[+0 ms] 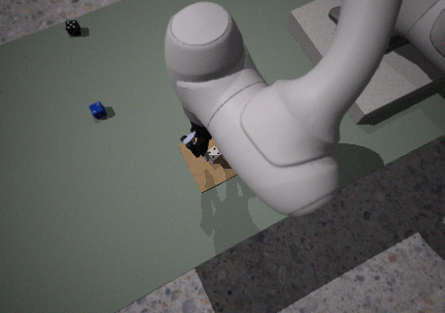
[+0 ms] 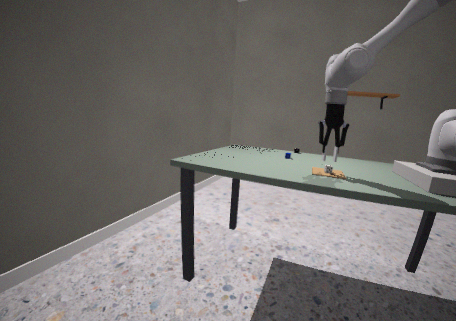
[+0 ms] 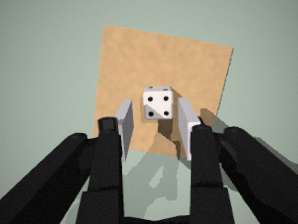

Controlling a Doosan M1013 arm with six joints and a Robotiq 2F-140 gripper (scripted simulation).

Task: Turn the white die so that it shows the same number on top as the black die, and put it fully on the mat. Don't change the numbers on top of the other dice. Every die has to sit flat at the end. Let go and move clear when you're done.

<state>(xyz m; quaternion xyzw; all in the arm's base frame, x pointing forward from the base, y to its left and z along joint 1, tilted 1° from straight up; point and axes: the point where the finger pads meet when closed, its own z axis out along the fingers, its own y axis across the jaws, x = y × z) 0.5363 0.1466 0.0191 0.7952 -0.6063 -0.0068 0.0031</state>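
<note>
My gripper is now 7 cm above the white die. Also, from my hand: brown mat: 9 cm below; then blue die: 24 cm to the right, 23 cm ahead, 7 cm below; then black die: 51 cm to the right, 21 cm ahead, 7 cm below.
</note>
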